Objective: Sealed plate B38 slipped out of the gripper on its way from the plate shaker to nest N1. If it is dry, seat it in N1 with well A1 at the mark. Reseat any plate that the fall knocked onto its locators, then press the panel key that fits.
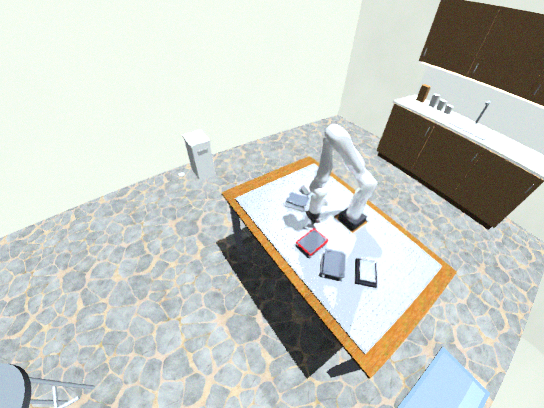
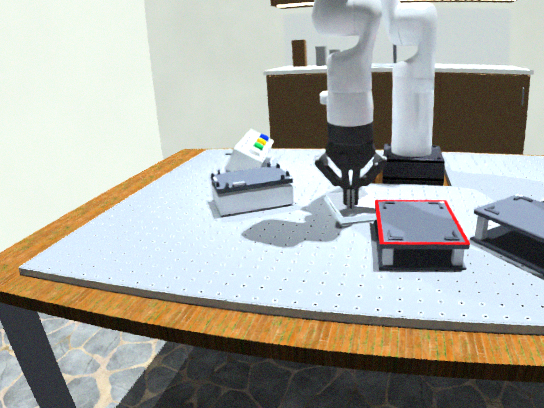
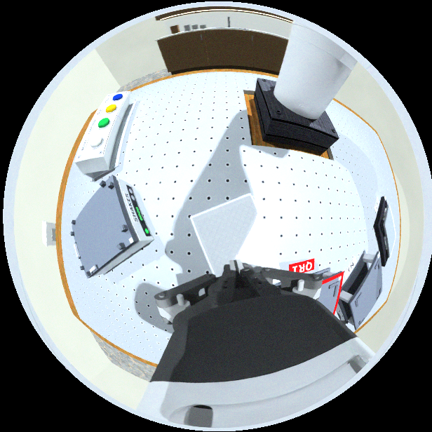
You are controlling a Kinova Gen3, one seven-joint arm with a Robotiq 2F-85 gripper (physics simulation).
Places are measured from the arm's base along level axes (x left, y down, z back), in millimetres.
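Pixels of known places: gripper, fingertip midpoint: [image 1: 312,223] [image 2: 350,206]; arm's base, origin of the base link: [image 1: 353,214] [image 2: 411,151].
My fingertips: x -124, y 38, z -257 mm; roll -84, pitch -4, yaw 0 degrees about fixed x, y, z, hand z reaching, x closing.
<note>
Ahead of a thing's pixels: the offset from my fingertips to its top centre. "*": to the spot under its first point.
A white plate {dx +6, dy +0, dz +19 mm} [image 2: 356,220] [image 3: 225,227] lies on the pegboard, turned at an angle, its label and wetness unreadable. My gripper [image 1: 310,225] [image 2: 351,204] [image 3: 234,266] is shut and empty, its tips above the plate's near part. A red-edged grey stand marked QR1 {dx +109, dy -30, dz -111 mm} [image 1: 312,242] [image 2: 420,222] [image 3: 330,296] is beside the plate. A second grey stand [image 1: 333,264] [image 2: 520,215] [image 3: 369,295] has a partly hidden label starting with N. The shaker {* dx -179, dy -41, dz +30 mm} [image 1: 298,201] [image 2: 252,197] [image 3: 102,227] bears no plate. The key panel {dx -263, dy -70, dz +268 mm} [image 2: 250,150] [image 3: 102,140] has blue, yellow, green and white keys.
A black-framed holder with a white top {dx +444, dy -20, dz +9 mm} [image 1: 366,272] [image 3: 384,230] lies beyond the second grey stand. The arm's black base [image 1: 352,219] [image 2: 413,165] [image 3: 295,120] stands behind the plate. A wooden rim [image 1: 407,320] [image 2: 225,332] borders the pegboard.
</note>
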